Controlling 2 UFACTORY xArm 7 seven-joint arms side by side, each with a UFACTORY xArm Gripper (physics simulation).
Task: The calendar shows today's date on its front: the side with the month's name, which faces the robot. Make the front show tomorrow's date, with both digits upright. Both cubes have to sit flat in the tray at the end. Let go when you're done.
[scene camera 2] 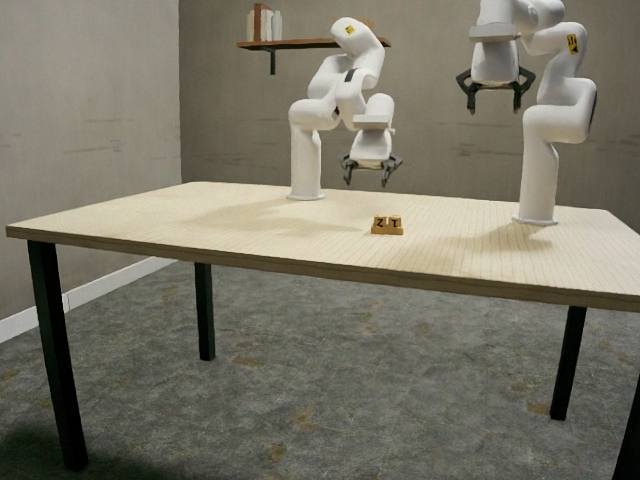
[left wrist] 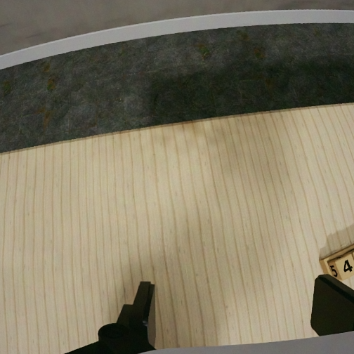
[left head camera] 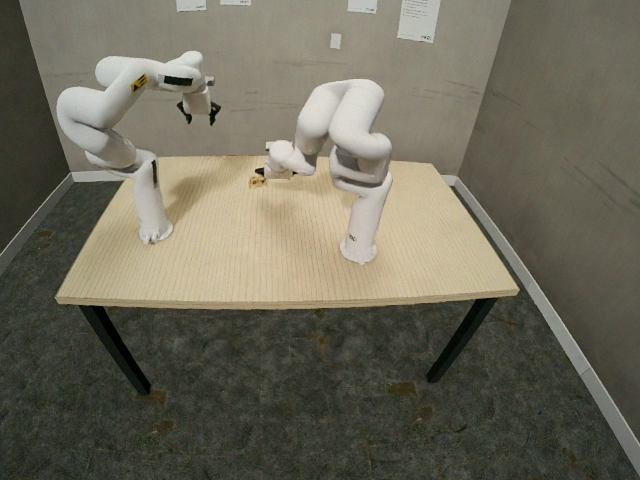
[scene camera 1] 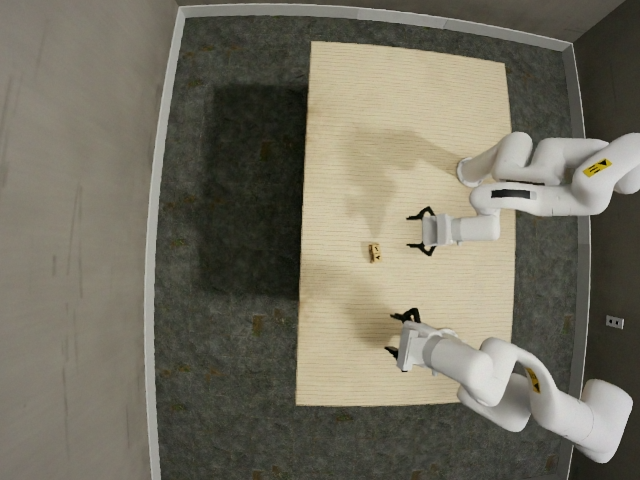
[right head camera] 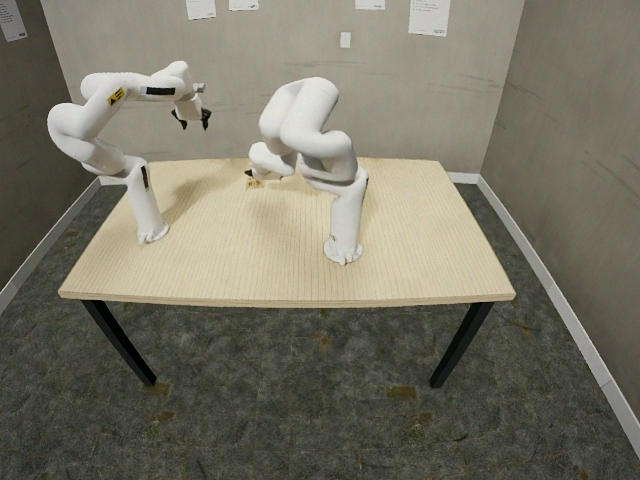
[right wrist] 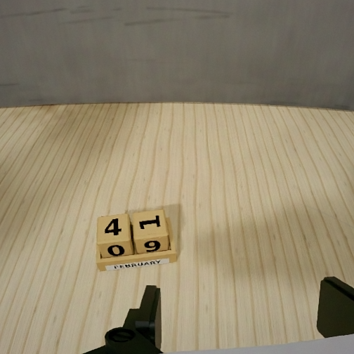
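Pixels of known places: left gripper, fingertip midpoint: [scene camera 2: 493, 112] [left head camera: 201, 122] [scene camera 1: 391, 331] [right head camera: 195, 127]; right gripper, fingertip midpoint: [scene camera 2: 364, 183] [left head camera: 277, 176] [scene camera 1: 407, 232] [right head camera: 268, 177]; left arm's base, origin of the base link: [scene camera 2: 535, 221] [left head camera: 156, 231] [right head camera: 153, 231]; right arm's base, origin of the base link: [scene camera 2: 305, 197] [left head camera: 357, 249] [scene camera 1: 469, 172] [right head camera: 342, 249].
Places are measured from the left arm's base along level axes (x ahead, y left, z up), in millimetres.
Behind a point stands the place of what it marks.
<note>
The calendar [left head camera: 256, 181] [right head camera: 254, 183] [scene camera 1: 375, 252] stands on the table. In the right wrist view, its tray [right wrist: 101, 264] [scene camera 2: 386, 231] @(y -375, x 307, z 7 mm) has FEBRUARY on the front. The left cube [right wrist: 114, 236] shows 0 in front and 4 on top. The right cube [right wrist: 150, 232] shows 9 in front and a sideways 1 on top. Both look seated in the tray. My right gripper [scene camera 1: 408, 231] @(y -450, x 188, z 99 mm) [scene camera 2: 366, 183] @(y -450, x 188, z 99 mm) [right wrist: 242, 309] is open, above the table on the robot's side of the calendar. My left gripper [left head camera: 200, 122] @(y -157, x 306, z 282 mm) [scene camera 1: 389, 332] @(y -157, x 306, z 282 mm) [scene camera 2: 493, 111] @(y -157, x 306, z 282 mm) [left wrist: 236, 306] is open, high and off to the side.
The wooden table [left head camera: 248, 258] @(y -337, x -157, z 0 mm) [scene camera 1: 403, 93] @(y -1047, x 132, z 0 mm) carries both arm bases. The calendar lies nearer the table's far edge than the arm bases do. A wall shelf [scene camera 2: 310, 44] with books [scene camera 2: 262, 23] hangs behind the arms in scene camera 2.
</note>
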